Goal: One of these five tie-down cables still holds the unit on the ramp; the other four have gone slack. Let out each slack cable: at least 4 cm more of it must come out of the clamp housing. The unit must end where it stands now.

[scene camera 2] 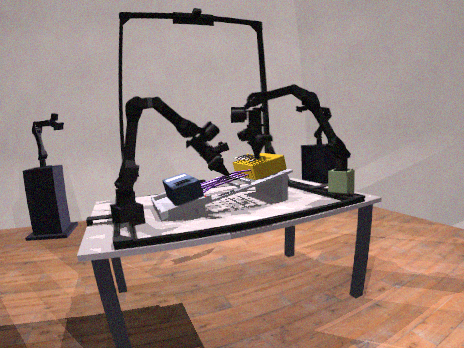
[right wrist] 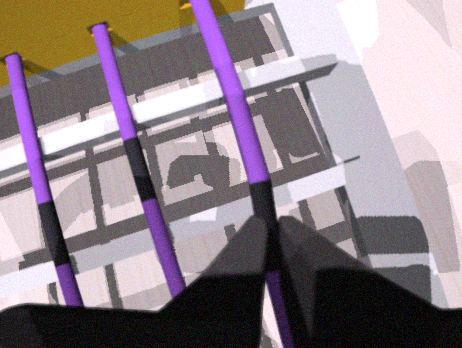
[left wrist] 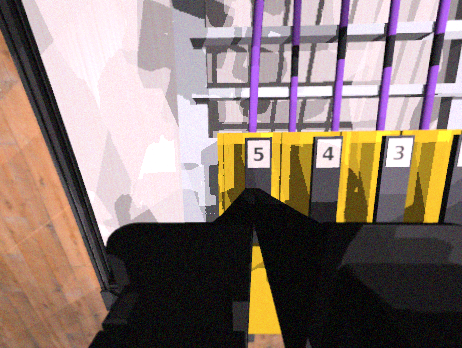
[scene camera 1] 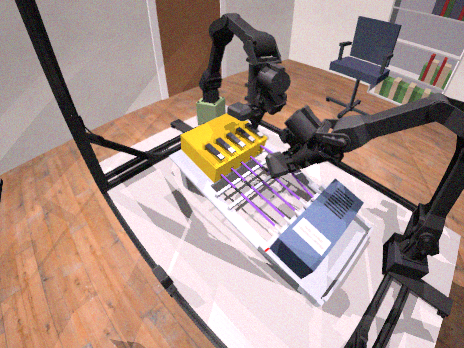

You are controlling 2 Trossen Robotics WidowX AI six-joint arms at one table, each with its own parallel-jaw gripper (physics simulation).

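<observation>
The yellow clamp housing [scene camera 1: 200, 145] [scene camera 2: 272, 167] [right wrist: 40, 30] has black levers; labels 5, 4 and 3 show in the left wrist view. Purple cables run from it to the blue unit [scene camera 1: 300, 255] [scene camera 2: 182, 189], which sits low on the ramp [scene camera 2: 272, 186]. My left gripper [scene camera 2: 257, 154] [left wrist: 251, 195] is shut and empty, its tips over lever 5; contact is unclear. My right gripper [scene camera 2: 227, 173] [right wrist: 270, 229] is shut on cable 5 [left wrist: 255, 75] [right wrist: 215, 50] at its black band. Cable 4 [left wrist: 293, 100] [right wrist: 115, 95] and cable 3 [left wrist: 338, 90] [right wrist: 27, 130] show black bands outside the housing.
White crossbars [left wrist: 305, 91] [right wrist: 170, 102] span the ramp under the cables. A green block [scene camera 1: 210, 110] [scene camera 2: 341, 181] stands by the left arm's base. A red mark [scene camera 1: 267, 249] is on the ramp edge beside the unit. A black frame edges the table.
</observation>
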